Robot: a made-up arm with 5 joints.
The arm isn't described. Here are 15 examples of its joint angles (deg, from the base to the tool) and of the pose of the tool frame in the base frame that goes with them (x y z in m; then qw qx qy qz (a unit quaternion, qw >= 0)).
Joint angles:
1: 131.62 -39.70 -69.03 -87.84 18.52
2: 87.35 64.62 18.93 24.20 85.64
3: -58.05 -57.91 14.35 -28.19 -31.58
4: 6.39 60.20 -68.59 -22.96 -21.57
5: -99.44 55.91 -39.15 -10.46 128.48
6: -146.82 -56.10 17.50 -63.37 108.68
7: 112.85 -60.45 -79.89 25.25 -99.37
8: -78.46 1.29 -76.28 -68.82 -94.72
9: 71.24 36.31 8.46 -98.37 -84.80
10: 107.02 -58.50 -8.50 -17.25 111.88
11: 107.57 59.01 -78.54 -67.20 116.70
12: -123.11 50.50 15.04 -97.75 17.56
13: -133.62 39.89 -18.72 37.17 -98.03
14: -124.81 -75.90 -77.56 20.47 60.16
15: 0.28 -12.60 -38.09 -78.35 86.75
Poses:
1: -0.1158 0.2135 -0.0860 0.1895 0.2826 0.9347 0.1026
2: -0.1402 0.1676 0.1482 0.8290 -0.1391 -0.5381 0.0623
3: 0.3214 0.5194 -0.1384 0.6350 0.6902 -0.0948 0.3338
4: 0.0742 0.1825 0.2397 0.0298 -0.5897 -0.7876 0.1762
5: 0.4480 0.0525 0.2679 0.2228 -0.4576 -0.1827 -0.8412
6: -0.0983 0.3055 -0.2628 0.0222 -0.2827 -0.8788 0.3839
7: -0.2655 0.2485 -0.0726 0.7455 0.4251 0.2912 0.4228
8: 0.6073 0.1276 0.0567 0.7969 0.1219 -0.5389 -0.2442
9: -0.0762 -0.1352 -0.1281 0.2857 -0.2326 0.1026 -0.9240
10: -0.0712 -0.2301 -0.0376 0.1295 0.2340 -0.6579 0.7040
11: 0.1579 0.4427 -0.0017 0.7186 -0.4029 -0.4792 0.3028
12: 0.4332 0.3870 -0.0881 0.8504 0.4516 0.0270 0.2684
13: 0.3190 0.4518 0.2550 0.2532 0.4345 -0.8633 -0.0422
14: 0.3599 0.3621 -0.2490 0.2571 -0.9276 0.2706 0.0138
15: 0.3050 -0.2105 0.0157 0.0346 0.7715 -0.5935 0.2267
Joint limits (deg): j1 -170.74..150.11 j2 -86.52..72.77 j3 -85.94..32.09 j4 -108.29..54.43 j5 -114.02..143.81
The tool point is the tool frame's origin. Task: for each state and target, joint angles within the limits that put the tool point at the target. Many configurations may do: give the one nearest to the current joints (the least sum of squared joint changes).
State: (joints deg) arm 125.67 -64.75 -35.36 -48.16 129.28
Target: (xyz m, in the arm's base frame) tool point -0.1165 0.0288 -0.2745
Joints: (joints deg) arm 135.08 -77.80 -81.08 -64.96 123.59
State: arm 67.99 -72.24 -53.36 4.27 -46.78
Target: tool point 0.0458 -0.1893 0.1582
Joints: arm 65.34 -57.68 -43.32 18.51 -39.30
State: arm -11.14 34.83 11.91 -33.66 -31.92
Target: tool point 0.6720 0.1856 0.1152
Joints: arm -58.93 31.25 -1.04 -5.94 -74.45
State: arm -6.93 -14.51 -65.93 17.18 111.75
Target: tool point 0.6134 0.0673 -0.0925
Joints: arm -48.43 -54.89 -45.04 7.56 99.68
